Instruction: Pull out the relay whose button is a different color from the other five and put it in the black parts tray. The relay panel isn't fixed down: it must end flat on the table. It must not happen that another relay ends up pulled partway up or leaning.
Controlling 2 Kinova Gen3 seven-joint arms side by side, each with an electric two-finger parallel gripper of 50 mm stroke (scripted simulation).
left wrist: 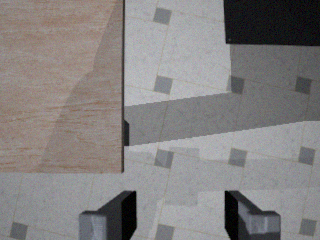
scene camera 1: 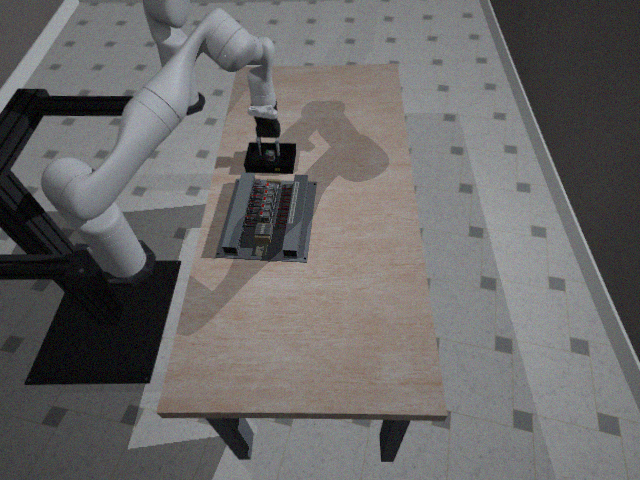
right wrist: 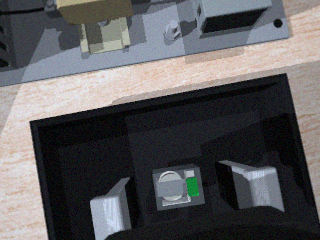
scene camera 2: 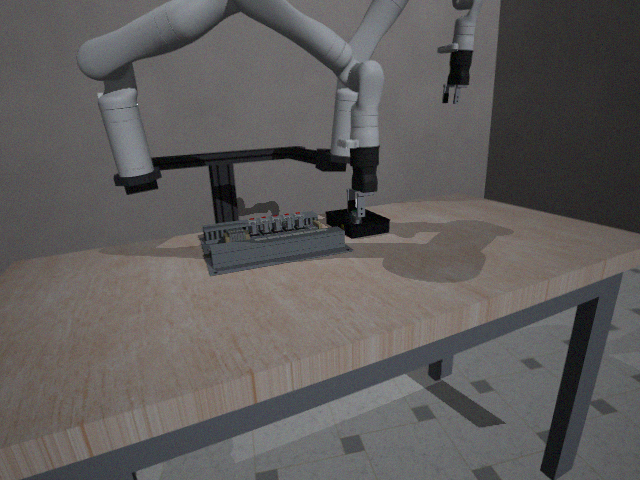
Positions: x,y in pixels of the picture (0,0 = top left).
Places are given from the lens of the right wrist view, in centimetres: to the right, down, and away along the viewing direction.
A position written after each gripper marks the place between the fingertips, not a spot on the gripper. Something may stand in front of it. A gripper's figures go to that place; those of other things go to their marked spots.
right gripper (right wrist: pixel 177 187): 1, 4, 18
grey relay panel (right wrist: pixel 46 46): -8, -5, 22
black parts tray (right wrist: pixel 82 155): -6, 2, 22
green-button relay (right wrist: pixel 177 186): 1, 4, 18
The marked spots on the green-button relay and the black parts tray are 8 cm apart.
